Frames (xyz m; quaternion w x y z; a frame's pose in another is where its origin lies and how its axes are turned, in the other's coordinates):
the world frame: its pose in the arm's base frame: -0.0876 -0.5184 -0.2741 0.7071 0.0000 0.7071 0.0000
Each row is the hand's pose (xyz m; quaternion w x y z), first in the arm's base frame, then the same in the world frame.
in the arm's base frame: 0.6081 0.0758 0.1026 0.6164 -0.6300 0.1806 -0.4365
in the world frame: -0.3767 0.5942 0.6957 0.5636 -0.1368 -0.3082 -0.7541
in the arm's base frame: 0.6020 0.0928 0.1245 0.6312 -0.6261 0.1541 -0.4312
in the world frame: -0.3986 0.6112 0.6896 0.5553 -0.1378 -0.3373 -0.7476
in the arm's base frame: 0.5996 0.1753 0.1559 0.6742 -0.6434 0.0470 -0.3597
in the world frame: -0.4300 0.6937 0.6872 0.5099 -0.2006 -0.4435 -0.7093
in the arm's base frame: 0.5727 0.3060 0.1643 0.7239 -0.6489 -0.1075 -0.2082
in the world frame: -0.4384 0.8244 0.6603 0.4359 -0.3116 -0.5879 -0.6061
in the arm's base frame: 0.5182 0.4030 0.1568 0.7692 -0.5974 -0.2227 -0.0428
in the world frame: -0.4309 0.9214 0.6058 0.3864 -0.3922 -0.7014 -0.4527
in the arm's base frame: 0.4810 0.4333 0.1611 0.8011 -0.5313 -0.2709 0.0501
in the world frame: -0.4352 0.9517 0.5686 0.3749 -0.4111 -0.7580 -0.3403
